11 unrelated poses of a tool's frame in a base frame.
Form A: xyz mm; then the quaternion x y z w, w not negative.
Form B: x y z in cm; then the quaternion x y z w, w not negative. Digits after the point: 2 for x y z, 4 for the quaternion.
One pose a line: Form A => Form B
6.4 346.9 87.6 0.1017 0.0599 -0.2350 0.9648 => 0.64 34.69 8.76 0.1017 0.0599 -0.2350 0.9648
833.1 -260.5 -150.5 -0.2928 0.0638 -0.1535 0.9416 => 83.31 -26.05 -15.05 -0.2928 0.0638 -0.1535 0.9416
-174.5 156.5 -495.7 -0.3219 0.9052 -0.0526 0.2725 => -17.45 15.65 -49.57 -0.3219 0.9052 -0.0526 0.2725
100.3 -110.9 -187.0 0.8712 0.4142 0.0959 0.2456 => 10.03 -11.09 -18.70 0.8712 0.4142 0.0959 0.2456
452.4 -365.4 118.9 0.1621 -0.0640 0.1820 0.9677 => 45.24 -36.54 11.89 0.1621 -0.0640 0.1820 0.9677
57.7 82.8 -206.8 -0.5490 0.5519 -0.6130 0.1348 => 5.77 8.28 -20.68 -0.5490 0.5519 -0.6130 0.1348
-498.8 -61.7 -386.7 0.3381 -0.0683 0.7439 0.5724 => -49.88 -6.17 -38.67 0.3381 -0.0683 0.7439 0.5724
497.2 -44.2 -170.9 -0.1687 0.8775 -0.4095 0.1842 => 49.72 -4.42 -17.09 -0.1687 0.8775 -0.4095 0.1842
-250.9 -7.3 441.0 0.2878 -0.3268 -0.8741 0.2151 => -25.09 -0.73 44.10 0.2878 -0.3268 -0.8741 0.2151
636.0 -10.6 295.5 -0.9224 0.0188 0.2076 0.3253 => 63.60 -1.06 29.55 -0.9224 0.0188 0.2076 0.3253
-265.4 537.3 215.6 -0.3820 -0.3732 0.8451 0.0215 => -26.54 53.73 21.56 -0.3820 -0.3732 0.8451 0.0215
